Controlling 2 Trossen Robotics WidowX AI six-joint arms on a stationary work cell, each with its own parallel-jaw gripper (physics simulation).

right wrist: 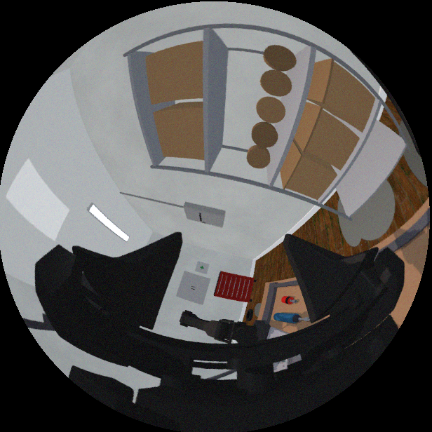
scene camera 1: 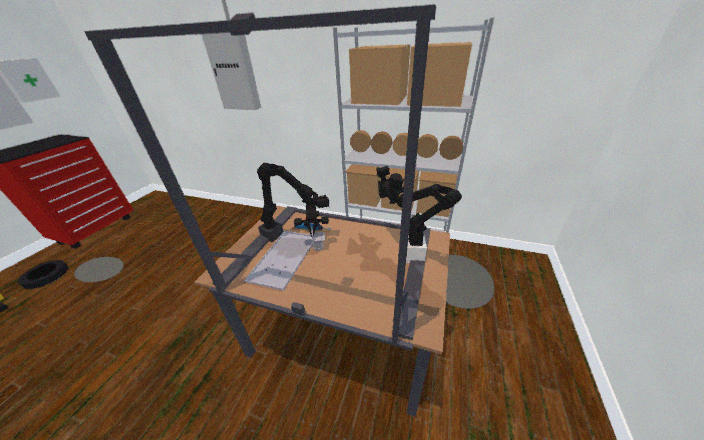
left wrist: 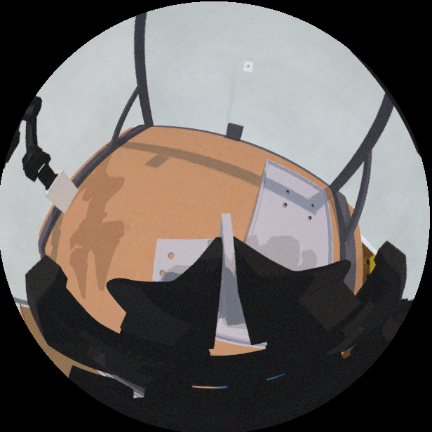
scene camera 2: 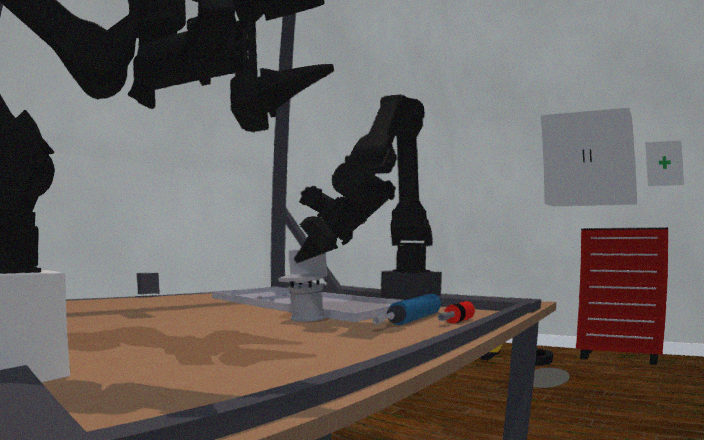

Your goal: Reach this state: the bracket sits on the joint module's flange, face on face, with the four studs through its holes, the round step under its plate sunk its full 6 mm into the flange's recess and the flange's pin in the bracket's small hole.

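Pixels of known places: left gripper, between the fingertips: (scene camera 1: pixel 312 236) (scene camera 2: pixel 296 260); right gripper, between the fingertips: (scene camera 1: pixel 377 174) (scene camera 2: pixel 328 32); left arm's base, origin of its link: (scene camera 1: pixel 269 225) (scene camera 2: pixel 411 271); right arm's base, origin of its link: (scene camera 1: pixel 415 241) (scene camera 2: pixel 1 270).
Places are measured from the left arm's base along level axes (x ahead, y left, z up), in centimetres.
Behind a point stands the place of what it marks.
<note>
The pale bracket (scene camera 1: pixel 318 237) @(x 33.4, y 6.9, z 0.7 cm) (scene camera 2: pixel 307 265) @(x 30.8, y 5.5, z 2.4 cm) (left wrist: pixel 165 247) has an upright plate and a flat plate with holes. My left gripper (scene camera 2: pixel 298 258) @(x 32.1, y 3.7, z 3.1 cm) (left wrist: pixel 224 241) is shut on the upright plate. The flat plate is just above the flange of the grey joint module (scene camera 2: pixel 306 306) @(x 33.3, y 9.6, z -4.6 cm), which stands on the table. In scene camera 2 dark studs (scene camera 2: pixel 306 284) @(x 31.0, y 5.7, z -1.1 cm) show in a narrow gap between plate and flange, so the faces are apart. The left wrist view shows table colour through a plate hole. Pin, recess and step cannot be made out. My right gripper (right wrist: pixel 235 238) is open and empty, high above the table.
A shallow pale tray (scene camera 1: pixel 275 277) @(x 29.3, y -22.8, z -7.0 cm) (scene camera 2: pixel 233 296) @(x 36.4, y -18.6, z -6.2 cm) (left wrist: pixel 295 225) lies beside the module. A blue-handled tool (scene camera 2: pixel 415 309) @(x 17.7, y 20.7, z -4.9 cm) (right wrist: pixel 286 317) and a red one (scene camera 2: pixel 459 312) @(x 12.3, y 26.4, z -5.3 cm) (right wrist: pixel 287 300) lie near the table's edge. Dark frame posts (scene camera 1: pixel 410 171) @(x 96.0, y -19.3, z 66.1 cm) stand at the table.
</note>
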